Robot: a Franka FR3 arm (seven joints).
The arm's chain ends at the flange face. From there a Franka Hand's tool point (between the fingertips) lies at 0.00 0.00 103.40 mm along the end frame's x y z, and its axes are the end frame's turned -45 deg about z.
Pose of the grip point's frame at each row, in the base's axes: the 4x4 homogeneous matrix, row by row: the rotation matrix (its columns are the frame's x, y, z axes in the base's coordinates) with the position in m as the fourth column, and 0 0 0 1 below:
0.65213 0.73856 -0.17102 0.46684; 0.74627 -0.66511 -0.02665 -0.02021; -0.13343 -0.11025 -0.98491 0.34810; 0 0 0 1
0.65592 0.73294 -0.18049 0.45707; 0.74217 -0.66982 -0.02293 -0.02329; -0.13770 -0.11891 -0.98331 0.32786; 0 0 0 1
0.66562 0.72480 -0.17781 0.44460; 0.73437 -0.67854 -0.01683 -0.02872; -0.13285 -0.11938 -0.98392 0.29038; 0 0 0 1
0.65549 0.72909 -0.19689 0.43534; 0.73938 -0.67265 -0.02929 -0.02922; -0.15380 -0.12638 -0.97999 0.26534; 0 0 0 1
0.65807 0.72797 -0.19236 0.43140; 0.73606 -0.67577 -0.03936 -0.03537; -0.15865 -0.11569 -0.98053 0.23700; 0 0 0 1
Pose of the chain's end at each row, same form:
0.98337 0.06112 -0.17102 0.48452; 0.05739 -0.99800 -0.02665 -0.01745; -0.17231 0.01639 -0.98491 0.44994; 0 0 0 1
0.98207 0.05446 -0.18049 0.47573; 0.05116 -0.99843 -0.02293 -0.02092; -0.18145 0.01329 -0.98331 0.42953; 0 0 0 1
0.98318 0.04185 -0.17781 0.46299; 0.03948 -0.99908 -0.01683 -0.02698; -0.17835 0.00952 -0.98392 0.39212; 0 0 0 1
0.97905 0.05204 -0.19689 0.45570; 0.04719 -0.99846 -0.02929 -0.02619; -0.19812 0.01939 -0.97999 0.36667; 0 0 0 1
0.98008 0.04943 -0.19236 0.45129; 0.04263 -0.99831 -0.03936 -0.03130; -0.19399 0.03038 -0.98053 0.33839; 0 0 0 1

